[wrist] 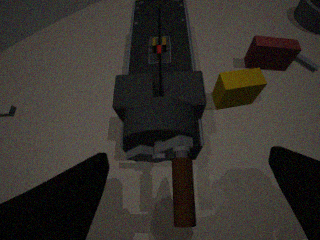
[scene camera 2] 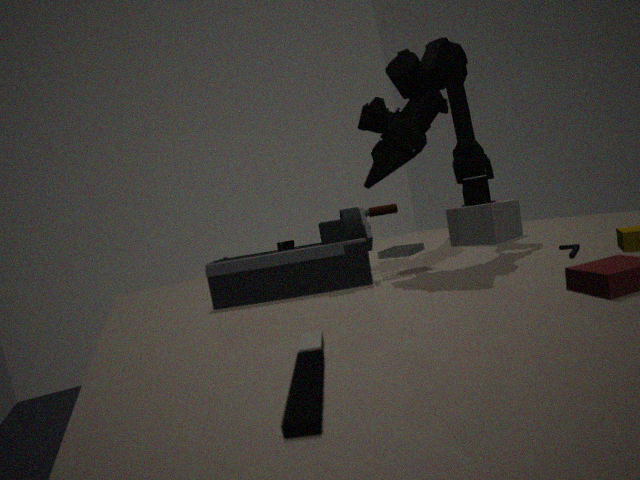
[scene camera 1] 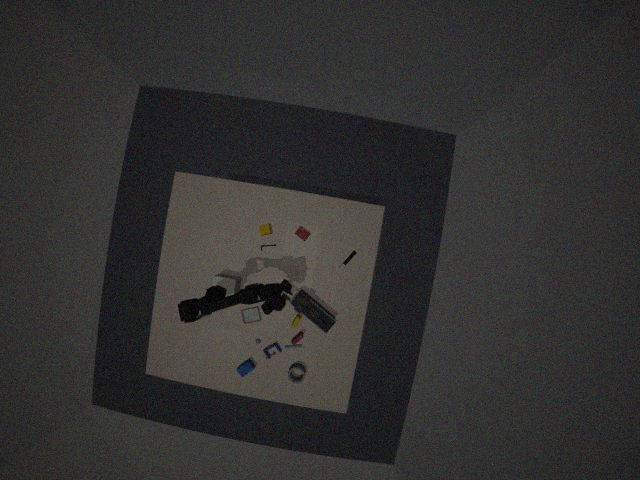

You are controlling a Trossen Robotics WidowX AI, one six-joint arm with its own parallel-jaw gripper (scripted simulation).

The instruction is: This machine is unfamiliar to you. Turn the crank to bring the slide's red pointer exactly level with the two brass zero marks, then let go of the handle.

Path:
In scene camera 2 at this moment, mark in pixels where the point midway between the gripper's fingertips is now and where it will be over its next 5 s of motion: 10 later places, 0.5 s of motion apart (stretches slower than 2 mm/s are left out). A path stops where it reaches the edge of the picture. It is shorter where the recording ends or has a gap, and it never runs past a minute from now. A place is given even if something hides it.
My gripper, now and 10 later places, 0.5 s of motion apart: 369, 184; 339, 174; 295, 184; 297, 205; 297, 197; 323, 175; 362, 166; 368, 188; 371, 202; 373, 215; 375, 224

